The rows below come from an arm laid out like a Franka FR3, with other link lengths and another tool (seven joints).
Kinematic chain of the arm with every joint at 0, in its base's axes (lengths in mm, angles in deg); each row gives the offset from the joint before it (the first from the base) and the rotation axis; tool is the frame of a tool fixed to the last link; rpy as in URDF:
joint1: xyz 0 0 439.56 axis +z
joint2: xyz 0 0 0 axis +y
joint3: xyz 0 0 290.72 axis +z
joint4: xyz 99 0 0 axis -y
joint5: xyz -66.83 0 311.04 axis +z
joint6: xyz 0 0 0 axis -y
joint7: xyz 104.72 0 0 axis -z
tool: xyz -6 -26 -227.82 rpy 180 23.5 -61.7
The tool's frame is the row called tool.
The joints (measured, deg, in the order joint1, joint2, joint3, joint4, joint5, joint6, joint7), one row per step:
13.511, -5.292, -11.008, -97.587, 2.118, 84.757, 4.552
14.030, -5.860, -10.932, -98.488, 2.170, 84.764, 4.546
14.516, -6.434, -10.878, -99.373, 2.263, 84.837, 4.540
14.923, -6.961, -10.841, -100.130, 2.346, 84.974, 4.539
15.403, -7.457, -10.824, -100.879, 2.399, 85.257, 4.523
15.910, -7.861, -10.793, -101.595, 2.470, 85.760, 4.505
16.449, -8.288, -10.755, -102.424, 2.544, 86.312, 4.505
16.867, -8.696, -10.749, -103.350, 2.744, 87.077, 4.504
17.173, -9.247, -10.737, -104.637, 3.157, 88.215, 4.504
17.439, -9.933, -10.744, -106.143, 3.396, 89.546, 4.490
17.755, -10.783, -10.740, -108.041, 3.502, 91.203, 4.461
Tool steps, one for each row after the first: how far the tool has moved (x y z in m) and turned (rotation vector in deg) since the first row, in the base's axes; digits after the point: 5 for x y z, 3 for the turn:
-0.00404, 0.00460, -0.00160, 0.136, 0.342, 0.615
-0.00782, 0.00887, -0.00301, 0.317, 0.599, 1.169
-0.01086, 0.01236, -0.00389, 0.485, 0.713, 1.618
-0.01325, 0.01614, -0.00481, 0.628, 0.702, 2.128
-0.01450, 0.02039, -0.00597, 0.780, 0.530, 2.665
-0.01606, 0.02491, -0.00766, 0.934, 0.402, 3.221
-0.01709, 0.02883, -0.00994, 1.221, 0.189, 3.602
-0.01819, 0.03277, -0.01317, 1.756, -0.156, 3.833
-0.01945, 0.03549, -0.01664, 2.155, -0.617, 4.017
-0.02113, 0.03808, -0.02117, 2.459, -1.179, 4.271

